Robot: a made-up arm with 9 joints. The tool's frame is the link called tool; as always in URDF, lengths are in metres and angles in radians.
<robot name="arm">
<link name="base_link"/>
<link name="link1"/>
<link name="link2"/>
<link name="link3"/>
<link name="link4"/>
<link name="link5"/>
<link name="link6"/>
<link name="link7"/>
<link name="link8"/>
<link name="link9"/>
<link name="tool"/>
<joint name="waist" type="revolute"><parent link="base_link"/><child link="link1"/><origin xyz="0 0 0.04" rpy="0 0 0"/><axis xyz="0 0 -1"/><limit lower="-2.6" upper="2.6"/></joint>
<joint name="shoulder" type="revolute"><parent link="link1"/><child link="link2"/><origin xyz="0.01 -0.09 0.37" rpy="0 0 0"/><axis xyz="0 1 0"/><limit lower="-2.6" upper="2.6"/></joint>
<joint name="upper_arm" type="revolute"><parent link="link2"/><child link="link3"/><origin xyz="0.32 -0.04 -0.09" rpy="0 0 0"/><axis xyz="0 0 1"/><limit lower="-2.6" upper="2.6"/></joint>
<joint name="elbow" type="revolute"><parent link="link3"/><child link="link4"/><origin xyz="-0.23 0.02 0.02" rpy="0 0 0"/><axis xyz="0 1 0"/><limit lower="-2.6" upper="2.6"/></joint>
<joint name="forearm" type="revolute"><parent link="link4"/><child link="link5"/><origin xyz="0.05 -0.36 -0.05" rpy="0 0 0"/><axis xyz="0 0 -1"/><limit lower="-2.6" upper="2.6"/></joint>
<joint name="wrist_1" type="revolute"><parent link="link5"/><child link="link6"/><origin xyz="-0.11 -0.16 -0.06" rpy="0 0 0"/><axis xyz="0 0 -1"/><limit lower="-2.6" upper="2.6"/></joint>
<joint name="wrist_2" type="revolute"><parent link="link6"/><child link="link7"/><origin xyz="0.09 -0.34 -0.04" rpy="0 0 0"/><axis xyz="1 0 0"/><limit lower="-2.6" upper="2.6"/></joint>
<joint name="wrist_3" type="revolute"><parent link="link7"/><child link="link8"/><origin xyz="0.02 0.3 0.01" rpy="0 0 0"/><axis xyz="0 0 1"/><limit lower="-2.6" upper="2.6"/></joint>
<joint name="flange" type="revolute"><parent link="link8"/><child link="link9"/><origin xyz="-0.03 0.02 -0.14" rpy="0 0 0"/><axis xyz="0 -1 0"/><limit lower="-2.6" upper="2.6"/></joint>
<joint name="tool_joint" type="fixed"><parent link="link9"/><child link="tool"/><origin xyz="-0.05 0.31 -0.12" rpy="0 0 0"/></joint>
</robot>
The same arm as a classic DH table. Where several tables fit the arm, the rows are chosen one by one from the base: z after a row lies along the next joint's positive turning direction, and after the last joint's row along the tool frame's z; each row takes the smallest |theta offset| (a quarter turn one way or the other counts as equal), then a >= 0, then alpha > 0; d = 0 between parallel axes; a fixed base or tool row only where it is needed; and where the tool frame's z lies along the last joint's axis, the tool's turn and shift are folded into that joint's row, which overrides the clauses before.
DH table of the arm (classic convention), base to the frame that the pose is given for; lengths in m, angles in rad. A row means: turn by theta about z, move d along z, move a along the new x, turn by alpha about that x. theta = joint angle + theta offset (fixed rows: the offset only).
base (fixed): d 0; theta offset 0; a 0; alpha 3.1416
waist: d -0.41; theta offset 0; a 0.01; alpha 1.5708
shoulder: d -0.13; theta offset 0; a 0.32; alpha 1.5708
upper_arm: d -0.07; theta offset 0; a -0.23; alpha -1.5708
elbow: d -0.34; theta offset 0; a 0.05; alpha -1.5708
forearm: d 0; theta offset -0.9685; a -0.1942; alpha 0
wrist_1: d 0.15; theta offset -0.6023; a -0.34; alpha -1.5708
wrist_2: d 0.11; theta offset 0; a 0.3; alpha -1.5708
wrist_3: d -0.13; theta offset 1.5708; a 0.03; alpha -1.5708
flange: d -0.33; theta offset 0; a 0.05; alpha 1.5708
tool (fixed): d -0.12; theta offset 3.1416; a 0; alpha 0
Joint limits (rad, base to tool): -2.6..2.6 -2.6..2.6 -2.6..2.6 -2.6..2.6 -2.6..2.6 -2.6..2.6 -2.6..2.6 -2.6..2.6 -2.6..2.6

